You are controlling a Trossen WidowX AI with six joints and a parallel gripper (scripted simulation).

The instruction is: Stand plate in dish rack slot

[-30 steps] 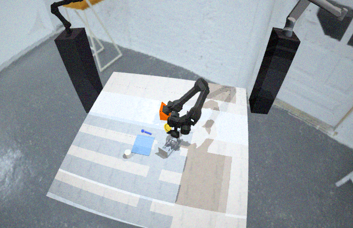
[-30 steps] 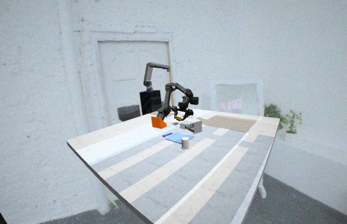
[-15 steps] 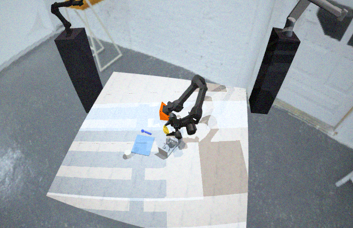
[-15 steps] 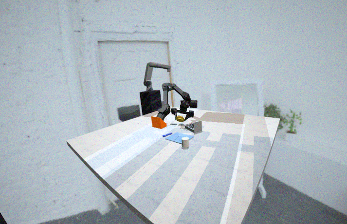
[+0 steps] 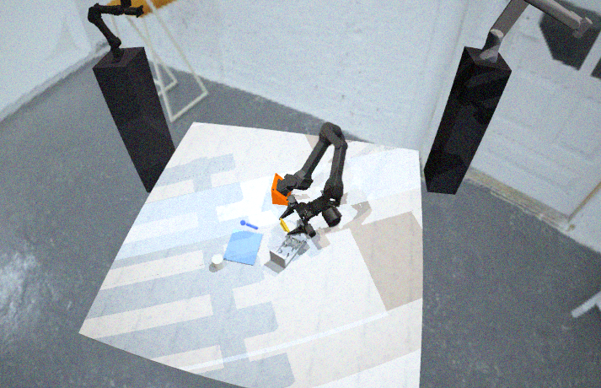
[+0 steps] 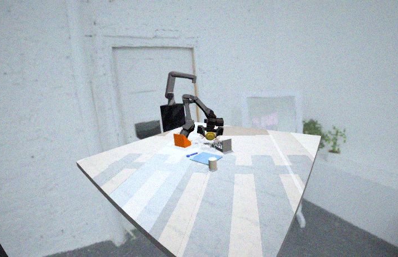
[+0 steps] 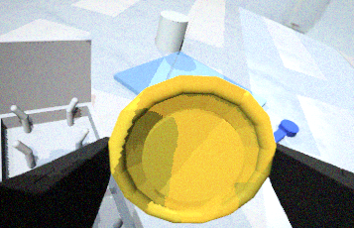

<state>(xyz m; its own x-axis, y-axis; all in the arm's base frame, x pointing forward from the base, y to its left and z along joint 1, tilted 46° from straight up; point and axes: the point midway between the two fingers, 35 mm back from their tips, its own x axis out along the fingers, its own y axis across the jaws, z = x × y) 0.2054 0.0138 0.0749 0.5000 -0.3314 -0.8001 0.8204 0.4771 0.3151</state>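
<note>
My gripper tip is 70 mm short of the grey dish rack, 20 mm to the right of it and 60 mm above it. From my gripper tip the other things lie so: blue utensil (50 mm behind, 170 mm to the right, 80 mm below); then white cup (160 mm ahead, 240 mm to the right, 50 mm below); then yellow plate (10 mm to the left).
</note>
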